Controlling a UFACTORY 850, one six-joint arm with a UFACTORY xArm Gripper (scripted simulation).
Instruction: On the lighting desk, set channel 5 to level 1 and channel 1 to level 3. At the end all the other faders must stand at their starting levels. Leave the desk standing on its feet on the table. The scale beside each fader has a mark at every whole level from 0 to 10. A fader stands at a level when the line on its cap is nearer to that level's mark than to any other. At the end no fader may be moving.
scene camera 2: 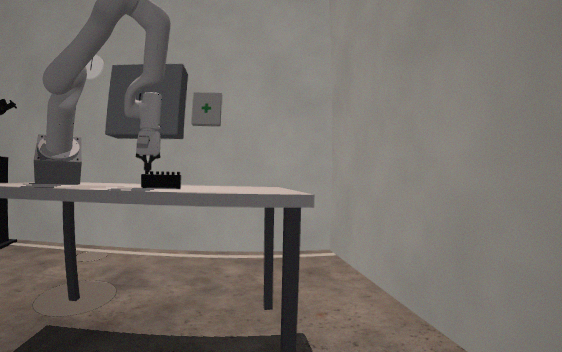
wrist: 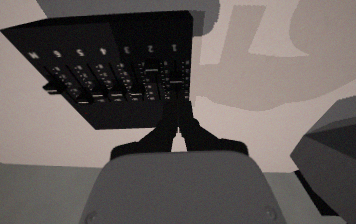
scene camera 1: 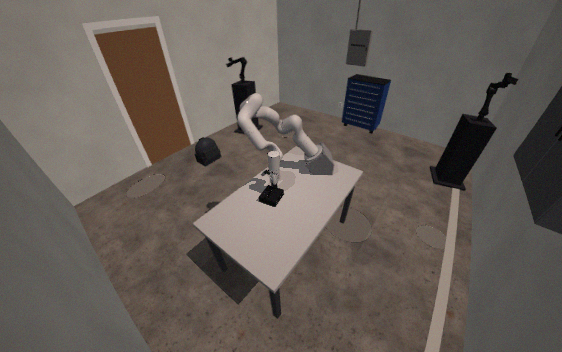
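My gripper (scene camera 2: 147, 172), visible. Gripper also in the wrist view (wrist: 177, 99).
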